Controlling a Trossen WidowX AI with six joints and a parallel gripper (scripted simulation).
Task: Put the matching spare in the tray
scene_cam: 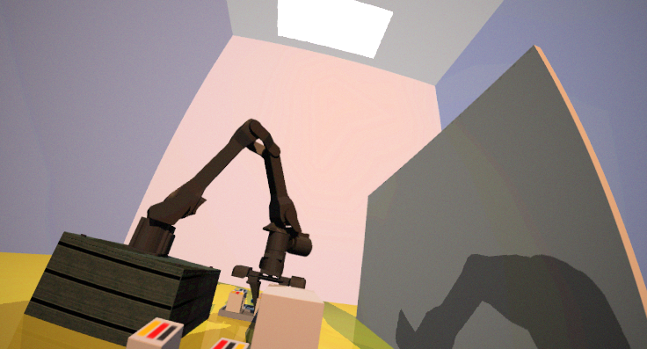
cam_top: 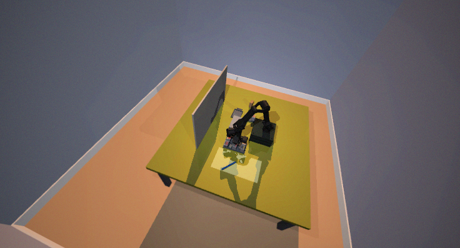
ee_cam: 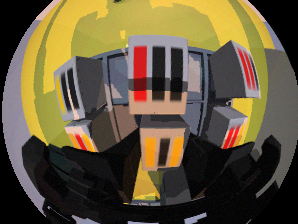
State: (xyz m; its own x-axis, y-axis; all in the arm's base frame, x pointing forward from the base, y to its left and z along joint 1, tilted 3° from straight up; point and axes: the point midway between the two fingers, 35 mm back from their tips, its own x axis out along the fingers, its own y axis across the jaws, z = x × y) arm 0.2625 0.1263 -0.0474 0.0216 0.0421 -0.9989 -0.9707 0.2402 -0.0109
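The spare is 1 cm ahead of my gripper tip, 6 cm to the left of it and 2 cm above it. Round my gripper tip: grey tray 3 cm ahead, 37 cm to the right, 1 cm below; then mounted unit 3 cm ahead, 16 cm to the right, 3 cm above; then grey upright panel 27 cm ahead, 21 cm to the right, 21 cm above.
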